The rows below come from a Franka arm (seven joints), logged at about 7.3 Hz.
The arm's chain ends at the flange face. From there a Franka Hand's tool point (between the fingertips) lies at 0.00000 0.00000 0.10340 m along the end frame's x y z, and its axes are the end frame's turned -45 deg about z.
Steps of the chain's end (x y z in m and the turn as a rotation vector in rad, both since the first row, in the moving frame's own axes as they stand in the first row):
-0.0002 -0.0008 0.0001 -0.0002 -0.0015 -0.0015
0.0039 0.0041 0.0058 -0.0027 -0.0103 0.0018
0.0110 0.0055 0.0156 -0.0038 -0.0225 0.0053
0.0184 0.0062 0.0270 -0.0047 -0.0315 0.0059
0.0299 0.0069 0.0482 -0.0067 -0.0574 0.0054
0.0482 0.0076 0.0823 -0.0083 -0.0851 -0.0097
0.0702 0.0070 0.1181 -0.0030 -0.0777 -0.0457
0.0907 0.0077 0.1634 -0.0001 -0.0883 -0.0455
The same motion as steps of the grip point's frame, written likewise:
0.0003 -0.0008 0.0001 0.0009 -0.0012 -0.0015
-0.0011 0.0051 0.0058 0.0054 -0.0092 0.0018
0.0020 0.0103 0.0156 0.0132 -0.0186 0.0053
0.0060 0.0154 0.0269 0.0190 -0.0256 0.0059
0.0116 0.0223 0.0480 0.0359 -0.0453 0.0054
0.0219 0.0339 0.0819 0.0543 -0.0660 -0.0097
0.0387 0.0493 0.1178 0.0528 -0.0571 -0.0457
0.0521 0.0633 0.1630 0.0624 -0.0625 -0.0455

